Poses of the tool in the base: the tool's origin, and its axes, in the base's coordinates. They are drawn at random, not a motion.
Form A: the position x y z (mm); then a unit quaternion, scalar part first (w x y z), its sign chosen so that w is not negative.
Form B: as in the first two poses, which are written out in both.
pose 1, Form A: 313.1 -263.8 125.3 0.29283 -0.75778 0.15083 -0.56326
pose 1, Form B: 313.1 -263.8 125.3 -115.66 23.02 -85.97
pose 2, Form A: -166.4 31.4 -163.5 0.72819 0.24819 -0.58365 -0.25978
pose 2, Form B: -166.4 31.4 -163.5 31.33 -73.69 -32.80
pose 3, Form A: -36.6 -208.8 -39.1 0.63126 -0.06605 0.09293 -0.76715
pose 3, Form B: -36.6 -208.8 -39.1 -8.66 12.19 -100.61
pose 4, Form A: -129.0 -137.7 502.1 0.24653 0.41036 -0.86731 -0.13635
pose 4, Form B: -129.0 -137.7 502.1 64.13 -135.54 -21.31
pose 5, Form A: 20.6 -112.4 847.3 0.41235 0.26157 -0.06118 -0.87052
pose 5, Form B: 20.6 -112.4 847.3 37.70 -8.82 -125.46
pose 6, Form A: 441.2 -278.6 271.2 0.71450 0.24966 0.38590 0.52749
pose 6, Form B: 441.2 -278.6 271.2 31.69 48.98 66.95
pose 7, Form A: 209.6 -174.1 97.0 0.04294 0.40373 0.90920 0.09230
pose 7, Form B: 209.6 -174.1 97.0 70.75 159.33 16.17
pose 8, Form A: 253.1 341.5 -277.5 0.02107 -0.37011 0.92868 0.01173
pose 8, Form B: 253.1 341.5 -277.5 -65.74 164.96 2.08
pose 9, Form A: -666.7 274.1 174.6 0.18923 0.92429 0.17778 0.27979
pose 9, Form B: -666.7 274.1 174.6 148.90 28.64 45.07
